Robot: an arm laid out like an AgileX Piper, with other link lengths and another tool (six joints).
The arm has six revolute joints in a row. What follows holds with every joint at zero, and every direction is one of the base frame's.
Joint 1 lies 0.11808 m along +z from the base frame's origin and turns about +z.
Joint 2 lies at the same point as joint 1 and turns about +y.
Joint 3 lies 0.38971 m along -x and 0.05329 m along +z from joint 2 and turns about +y.
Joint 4 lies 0.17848 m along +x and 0.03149 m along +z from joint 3 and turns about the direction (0.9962, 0, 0.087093).
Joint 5 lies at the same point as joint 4 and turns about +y.
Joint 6 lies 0.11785 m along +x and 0.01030 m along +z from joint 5 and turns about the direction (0.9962, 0, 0.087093).
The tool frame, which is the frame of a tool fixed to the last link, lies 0.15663 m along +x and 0.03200 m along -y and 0.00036 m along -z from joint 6; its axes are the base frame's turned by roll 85.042, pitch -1.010 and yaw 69.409 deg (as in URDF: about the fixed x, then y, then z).
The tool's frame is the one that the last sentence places.
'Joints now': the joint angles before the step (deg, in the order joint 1, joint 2, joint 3, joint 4, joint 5, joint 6). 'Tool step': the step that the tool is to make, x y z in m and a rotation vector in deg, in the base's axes. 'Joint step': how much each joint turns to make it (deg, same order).
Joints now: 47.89, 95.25, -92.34, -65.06, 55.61, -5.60
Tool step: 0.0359, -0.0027, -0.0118, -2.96, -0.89, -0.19
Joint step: -4.92, 3.69, 0.00, -2.79, -5.22, 0.16
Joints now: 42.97, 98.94, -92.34, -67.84, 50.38, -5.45
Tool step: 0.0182, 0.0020, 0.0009, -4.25, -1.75, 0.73
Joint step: -1.73, 2.02, 0.00, -4.14, -2.28, -0.44
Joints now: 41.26, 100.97, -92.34, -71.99, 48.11, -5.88
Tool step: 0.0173, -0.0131, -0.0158, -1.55, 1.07, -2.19
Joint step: -2.57, 2.22, -0.01, -0.78, -0.44, 0.36
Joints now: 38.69, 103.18, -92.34, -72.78, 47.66, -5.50
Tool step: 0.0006, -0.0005, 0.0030, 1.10, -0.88, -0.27
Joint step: -0.04, 0.00, 0.00, -0.93, -0.20, 1.86
